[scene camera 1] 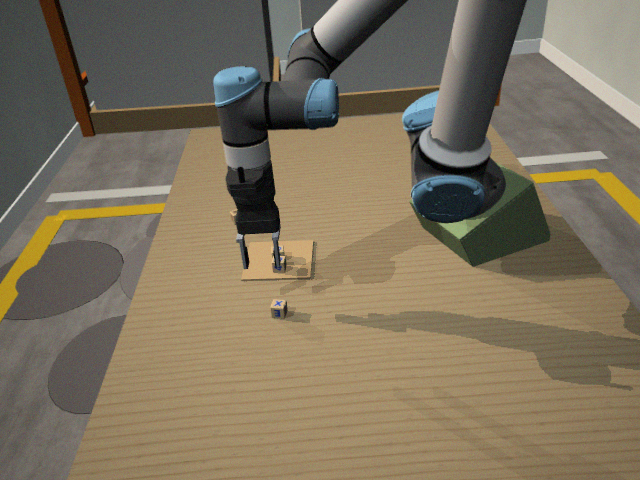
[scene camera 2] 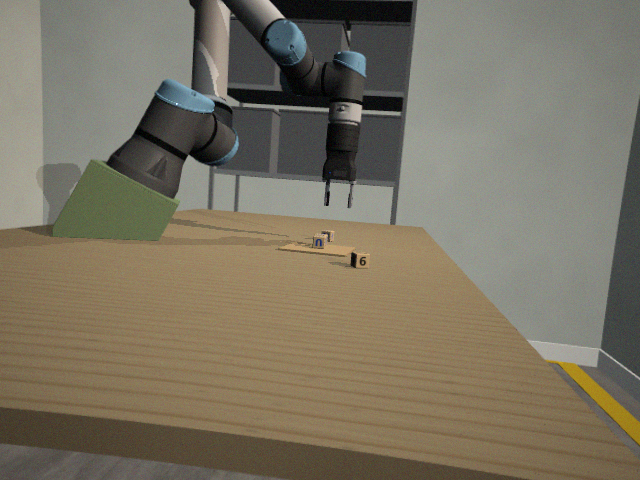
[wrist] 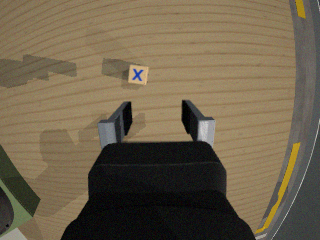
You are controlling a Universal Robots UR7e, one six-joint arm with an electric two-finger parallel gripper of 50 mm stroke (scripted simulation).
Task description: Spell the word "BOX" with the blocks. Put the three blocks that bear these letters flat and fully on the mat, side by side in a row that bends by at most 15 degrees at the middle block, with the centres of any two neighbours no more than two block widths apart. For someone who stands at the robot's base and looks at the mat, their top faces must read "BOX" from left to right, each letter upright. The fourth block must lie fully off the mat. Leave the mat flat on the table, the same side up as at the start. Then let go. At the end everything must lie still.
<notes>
I see my gripper and a mat.
My gripper is seen too in scene camera 2 and in the wrist view.
</notes>
